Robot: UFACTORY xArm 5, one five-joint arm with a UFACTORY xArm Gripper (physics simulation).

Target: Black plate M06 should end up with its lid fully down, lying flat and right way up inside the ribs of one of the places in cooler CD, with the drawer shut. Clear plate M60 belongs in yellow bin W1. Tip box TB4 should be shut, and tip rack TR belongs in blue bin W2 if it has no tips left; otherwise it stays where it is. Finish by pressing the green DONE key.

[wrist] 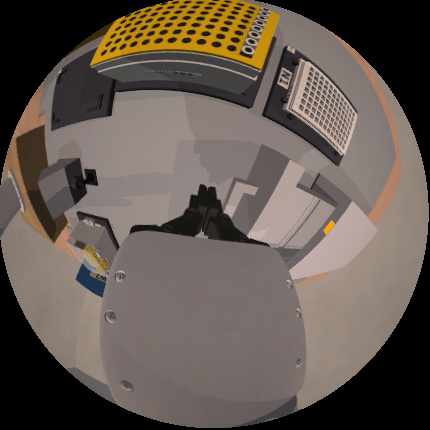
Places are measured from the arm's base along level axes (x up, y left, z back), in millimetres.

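Pixels of known places: gripper, fingertip midpoint: (203,196).
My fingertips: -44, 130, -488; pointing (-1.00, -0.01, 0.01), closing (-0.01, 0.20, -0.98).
Observation:
Behind a point stands the place of what it marks, as x, y, z.
My gripper (203,196) @(-44, 130, -488) is shut and empty, pointing at the grey table in mid-view. A yellow perforated rack (182,30) on a grey body stands at the top; one column at its right end shows pale rings. A box with a yellow grid inside (92,245) @(-26, -48, -324) stands at the lower left; its lid state is unclear. Part of a blue bin (89,281) @(20, -201, -282) with an upside-down label shows beyond it. A pale cabinet-like unit (272,200) @(-13, 172, -537) with an orange mark on its white panel (345,242) @(0, 189, -774) is right of my gripper. I cannot identify black plate M06, clear plate M60 or the DONE key.
A white gridded plate (327,107) @(-58, 313, -567) sits on a dark labelled holder (274,107) @(-71, 257, -513) at the upper right. A dark flat holder (77,95) @(-71, 201, -255) lies at the upper left. A grey block (61,187) @(-33, 69, -270) with a black knob stands at the left, near a brown wooden piece (32,160).

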